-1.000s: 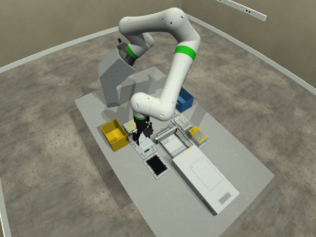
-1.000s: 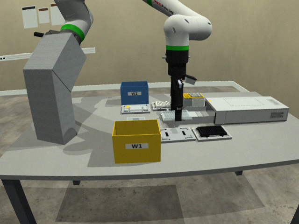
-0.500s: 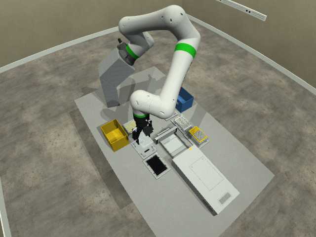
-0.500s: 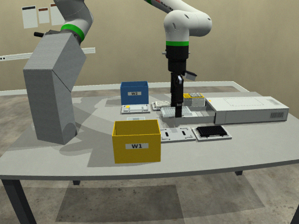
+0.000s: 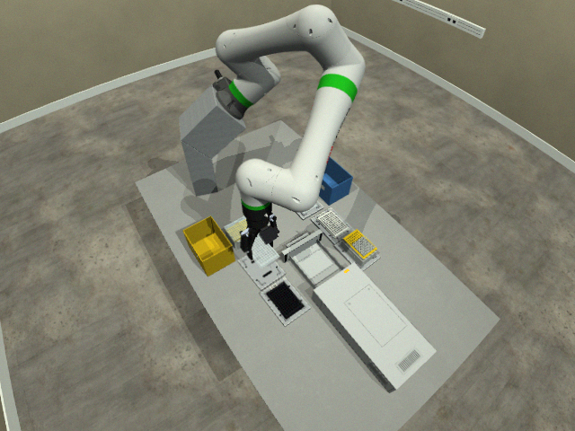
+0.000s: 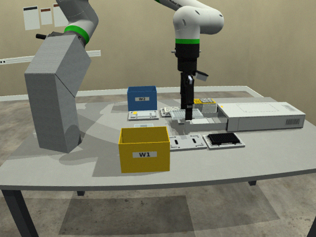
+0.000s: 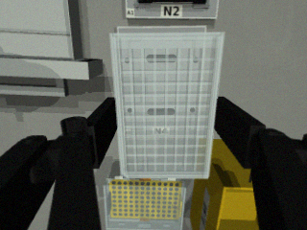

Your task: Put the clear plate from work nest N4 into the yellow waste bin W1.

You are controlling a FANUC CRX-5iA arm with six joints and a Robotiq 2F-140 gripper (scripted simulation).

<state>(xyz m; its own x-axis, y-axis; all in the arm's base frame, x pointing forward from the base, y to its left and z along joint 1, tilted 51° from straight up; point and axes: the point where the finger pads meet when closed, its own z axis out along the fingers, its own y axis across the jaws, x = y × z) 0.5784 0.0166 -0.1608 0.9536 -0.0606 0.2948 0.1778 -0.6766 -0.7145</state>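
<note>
Now: hand 160 mm past the yellow bin W1, 160 mm to the left of it and 120 mm above it. The rest, counted from my hand: clear plate: 20 mm below; then nest N4: 150 mm below; then black plate: 170 mm ahead, 20 mm to the left, 140 mm below.
</note>
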